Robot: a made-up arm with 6 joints.
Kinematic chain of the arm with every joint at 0, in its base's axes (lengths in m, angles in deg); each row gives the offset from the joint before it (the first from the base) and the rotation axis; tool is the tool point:
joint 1: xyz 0 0 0.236 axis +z
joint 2: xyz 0 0 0 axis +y
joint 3: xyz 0 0 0.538 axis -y
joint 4: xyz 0 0 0 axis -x
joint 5: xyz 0.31 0 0 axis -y
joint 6: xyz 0 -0.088 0 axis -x
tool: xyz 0 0 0
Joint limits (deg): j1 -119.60..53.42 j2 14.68..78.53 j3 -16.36..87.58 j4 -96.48..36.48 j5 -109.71..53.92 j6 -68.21..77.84
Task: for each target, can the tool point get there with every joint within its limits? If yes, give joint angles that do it. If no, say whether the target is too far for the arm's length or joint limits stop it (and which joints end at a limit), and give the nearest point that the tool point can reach.
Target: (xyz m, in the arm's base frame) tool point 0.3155 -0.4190 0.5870
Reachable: yes | joints -46.70 25.76 12.94 -49.00 19.78 -34.74
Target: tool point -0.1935 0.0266 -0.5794
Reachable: no: joint limits stop it (at a limit: joint 1, joint 2, joint 3) | nearest point -0.2418 -0.3479 0.0409 | short by 0.726 m
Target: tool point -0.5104 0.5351 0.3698
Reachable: no: joint limits stop it (at a limit: joint 1, joint 2, joint 3, joint 4) | nearest point 0.2047 0.2925 0.5217 | short by 0.770 m
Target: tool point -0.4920 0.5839 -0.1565
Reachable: no: joint limits stop it (at a limit: joint 1, joint 2, joint 3, joint 4) | nearest point 0.2386 0.3381 0.0416 | short by 0.796 m
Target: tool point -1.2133 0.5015 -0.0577
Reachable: no: too far | nearest point -0.3110 -0.3747 0.0359 | short by 1.261 m
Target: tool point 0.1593 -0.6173 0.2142
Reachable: yes | joints -68.34 62.44 9.15 -24.91 -80.79 -18.40
